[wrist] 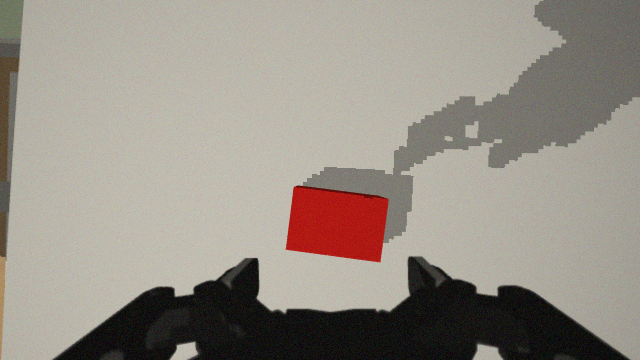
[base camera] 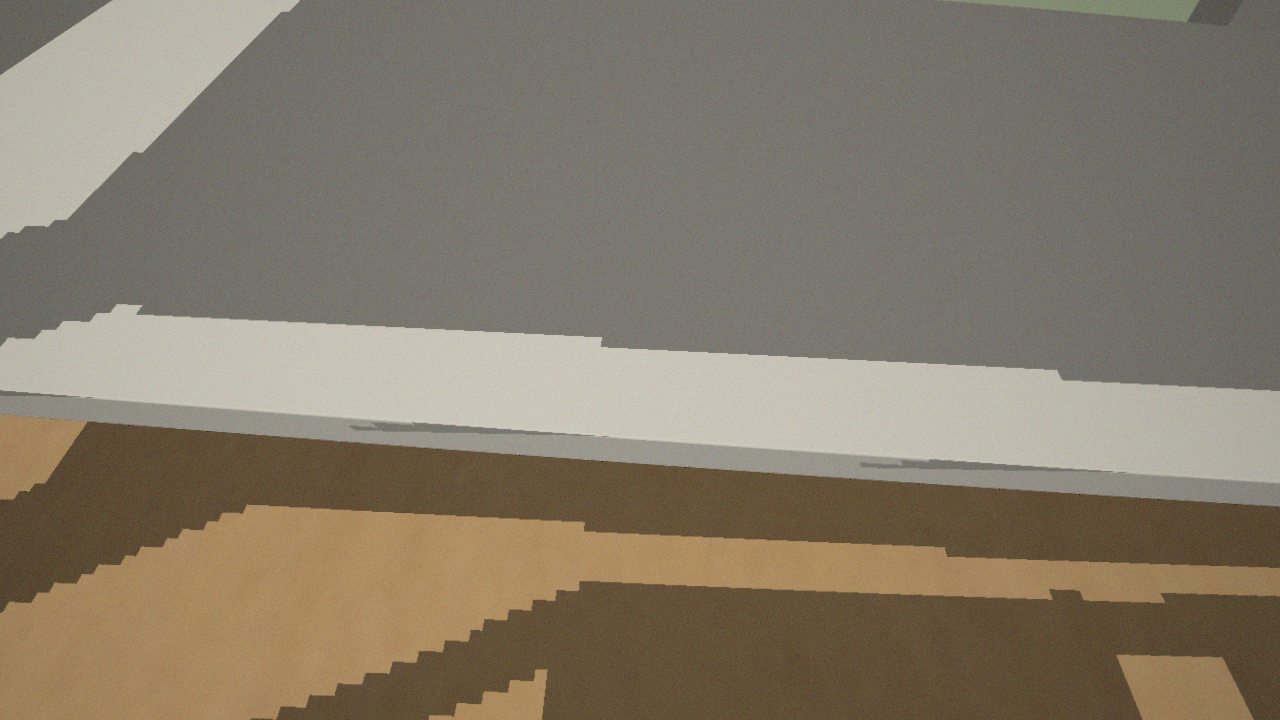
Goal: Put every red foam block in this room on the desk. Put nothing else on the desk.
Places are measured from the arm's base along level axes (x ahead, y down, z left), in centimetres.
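Pixels of known places: gripper, fingertip midpoint: [wrist: 332,273].
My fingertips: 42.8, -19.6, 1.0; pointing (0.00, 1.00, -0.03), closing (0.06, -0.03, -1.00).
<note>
Behind a point stands the place of what it marks, as x, y, z.
A red block [wrist: 336,224] @(43.9, -9.9, 0.4) lies on a white table top [wrist: 150,125] @(53.5, -5.4, 21.6) in the wrist view, slightly turned, with its shadow behind it and to its right. My gripper [wrist: 332,273] @(42.8, -19.6, 1.0) is open and empty above the table top. Its two fingertips stand apart, one to the left and one to the right of the block's near edge in the picture, with the block just beyond them. The height between fingertips and block is hard to tell. Whether this white top is the desk cannot be told from these views. The gripper does not show in the base camera view.
In the base camera view, a pale board [base camera: 537,376] @(28.0, 24.6, 3.0) with a grey front edge crosses above the wooden floor [base camera: 358,564] @(27.5, 39.6, 13.3), mostly in shadow. A strip of green wall [base camera: 1092,7] @(78.8, 27.6, -42.9) [wrist: 9,17] @(81.0, 21.2, 72.6) shows beyond. The table top's left edge shows in the wrist view.
</note>
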